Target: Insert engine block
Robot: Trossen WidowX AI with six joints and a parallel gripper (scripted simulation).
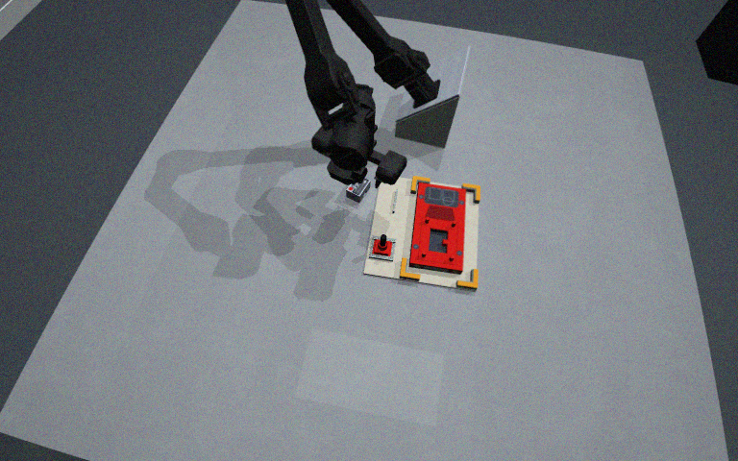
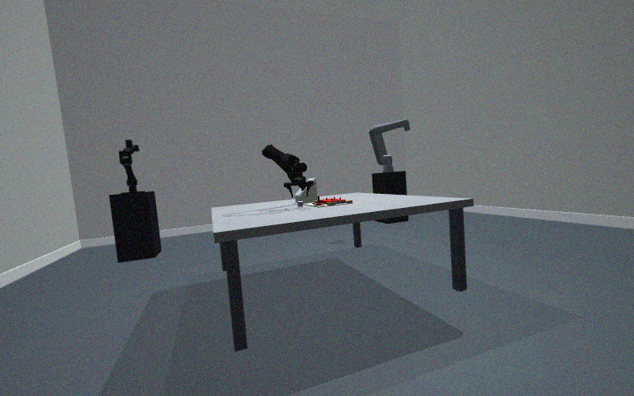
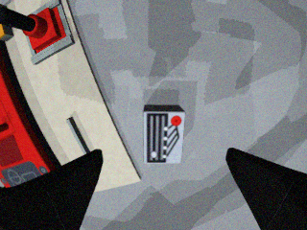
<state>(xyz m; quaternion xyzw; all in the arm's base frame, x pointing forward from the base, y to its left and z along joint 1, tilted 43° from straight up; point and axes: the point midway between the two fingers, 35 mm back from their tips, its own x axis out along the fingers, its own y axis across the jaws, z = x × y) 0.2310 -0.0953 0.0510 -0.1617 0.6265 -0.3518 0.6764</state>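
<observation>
Now: the engine block 40 mm below my gripper tip.
</observation>
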